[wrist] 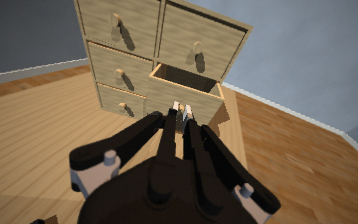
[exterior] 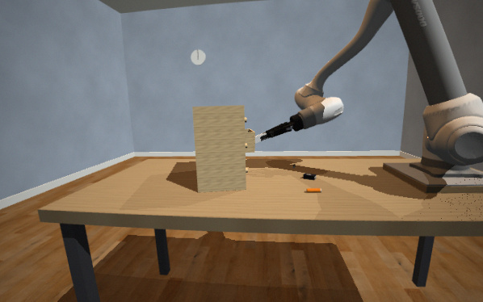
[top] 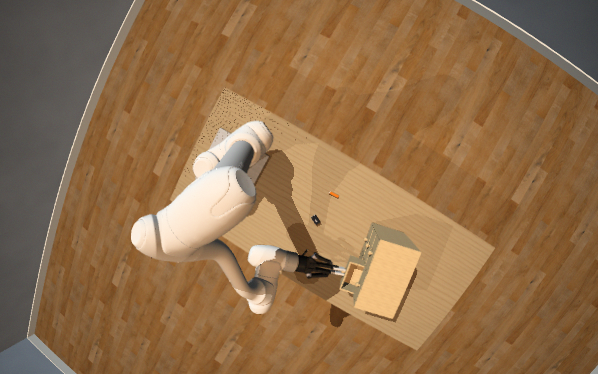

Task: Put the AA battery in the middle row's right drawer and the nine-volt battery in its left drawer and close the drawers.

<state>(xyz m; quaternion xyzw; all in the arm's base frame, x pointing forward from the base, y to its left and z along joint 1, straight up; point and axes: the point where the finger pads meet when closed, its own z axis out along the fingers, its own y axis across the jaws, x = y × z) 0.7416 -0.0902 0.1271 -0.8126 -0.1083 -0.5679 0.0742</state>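
The orange AA battery lies 27 cm to the left of my hand, 20 cm behind it and 15 cm below it. From my hand the other things lie so: black AA battery (16 cm behind, 15 cm below, 7 cm to the right); black nine-volt battery (22 cm behind, 15 cm below, 12 cm to the left).
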